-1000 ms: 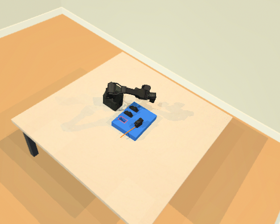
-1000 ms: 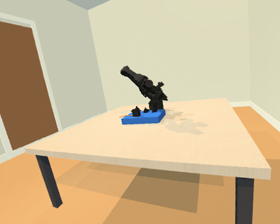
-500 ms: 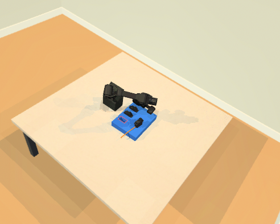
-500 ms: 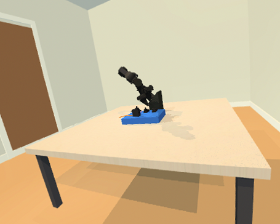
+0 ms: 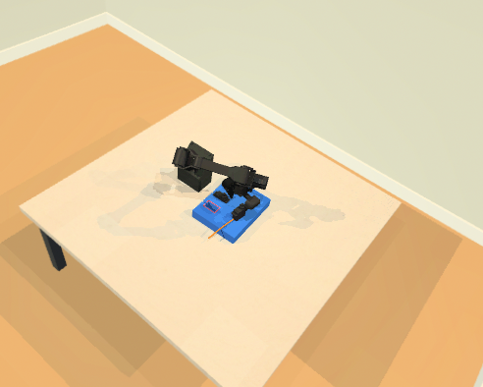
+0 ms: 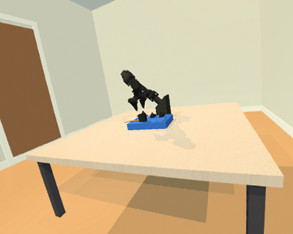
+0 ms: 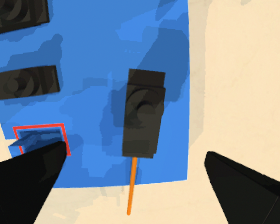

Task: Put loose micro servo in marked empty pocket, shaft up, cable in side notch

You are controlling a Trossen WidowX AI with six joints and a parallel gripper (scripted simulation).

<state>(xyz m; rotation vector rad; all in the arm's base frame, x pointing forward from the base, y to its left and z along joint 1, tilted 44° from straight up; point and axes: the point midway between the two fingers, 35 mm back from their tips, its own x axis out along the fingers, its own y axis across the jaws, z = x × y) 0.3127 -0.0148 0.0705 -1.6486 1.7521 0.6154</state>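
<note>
Right now my gripper tip is 110 mm above the blue deck, 50 mm to the right of it and 20 mm past it.
</note>
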